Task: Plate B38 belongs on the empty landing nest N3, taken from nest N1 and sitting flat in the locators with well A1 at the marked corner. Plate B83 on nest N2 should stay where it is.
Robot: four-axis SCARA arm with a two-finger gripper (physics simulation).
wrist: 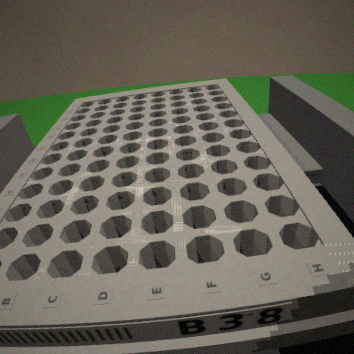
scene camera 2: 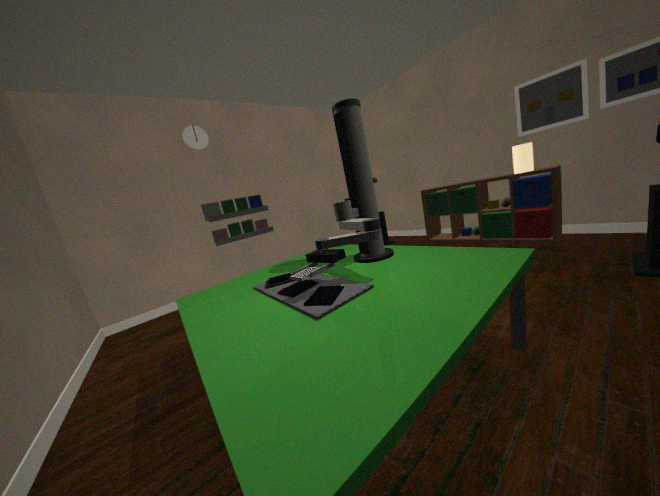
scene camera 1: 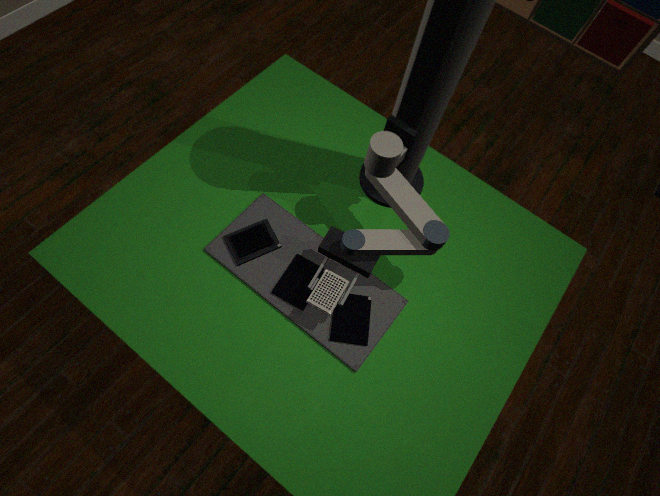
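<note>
Plate B38 [scene camera 1: 329, 290] [scene camera 2: 305, 273] [wrist: 185, 295] is a white multi-well plate, held roughly level above the grey board [scene camera 1: 385, 314] [scene camera 2: 358, 288]. My gripper [scene camera 1: 327, 293] [scene camera 2: 304, 274] [wrist: 145, 115] is shut on its two long sides. In scene camera 1 the plate overlaps the edges of the middle black rectangle [scene camera 1: 294, 277] [scene camera 2: 298, 288] and the right one [scene camera 1: 352, 320] [scene camera 2: 324, 295]. A third dark rectangle [scene camera 1: 251, 240] [scene camera 2: 277, 280] with a grey rim is at the left. Nest labels and plate B83 cannot be made out. Letters B to H show in the wrist view; well A1 does not.
The board lies on a green table [scene camera 1: 213, 330] [scene camera 2: 330, 373]. The arm's dark column [scene camera 1: 442, 69] [scene camera 2: 356, 160] stands behind the board. The arm links [scene camera 1: 405, 202] [scene camera 2: 352, 237] reach out from it above the table. A small light dot shows at the left and right rectangles' corners.
</note>
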